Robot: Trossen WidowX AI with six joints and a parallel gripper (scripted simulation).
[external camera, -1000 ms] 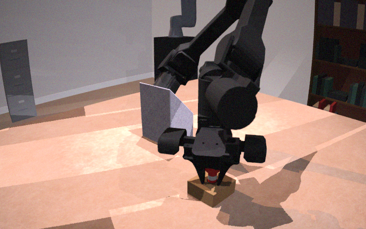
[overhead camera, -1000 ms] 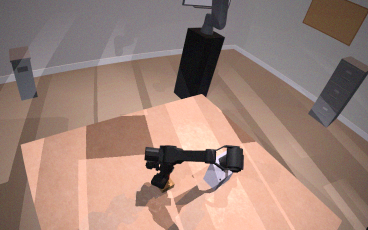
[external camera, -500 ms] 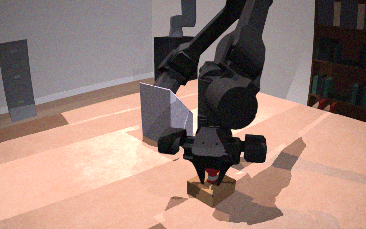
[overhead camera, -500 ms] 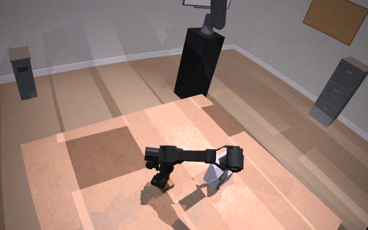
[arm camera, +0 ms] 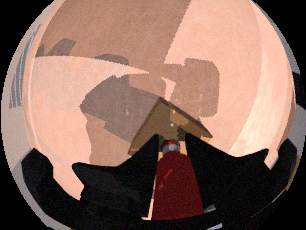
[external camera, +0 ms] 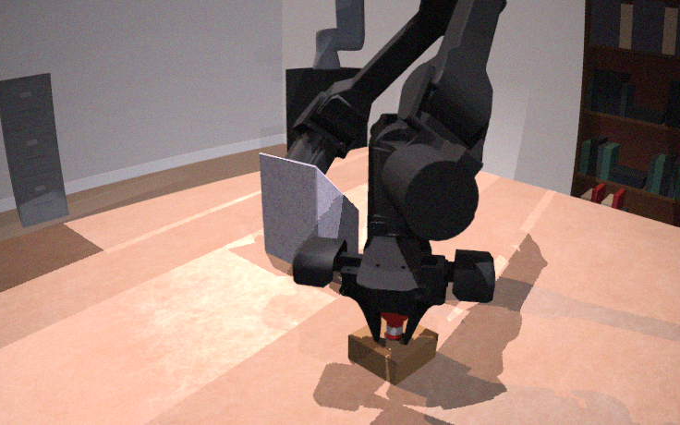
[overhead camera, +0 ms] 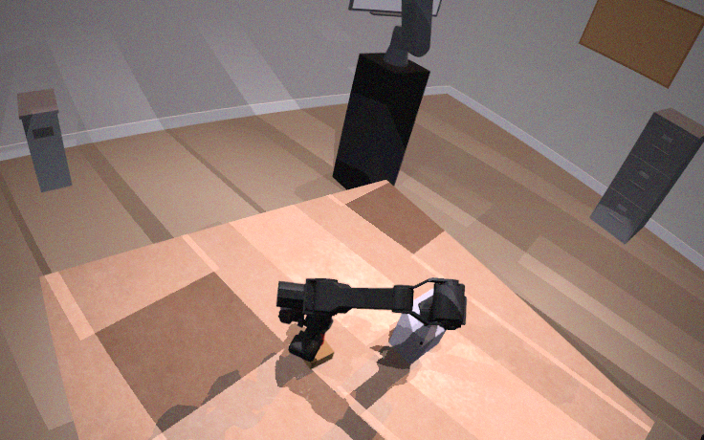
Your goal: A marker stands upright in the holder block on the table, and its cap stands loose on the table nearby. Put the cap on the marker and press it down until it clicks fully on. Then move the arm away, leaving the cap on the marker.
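Now: gripper tip 5 cm below the red cap, 1 cm to the right of it and 1 cm past it.
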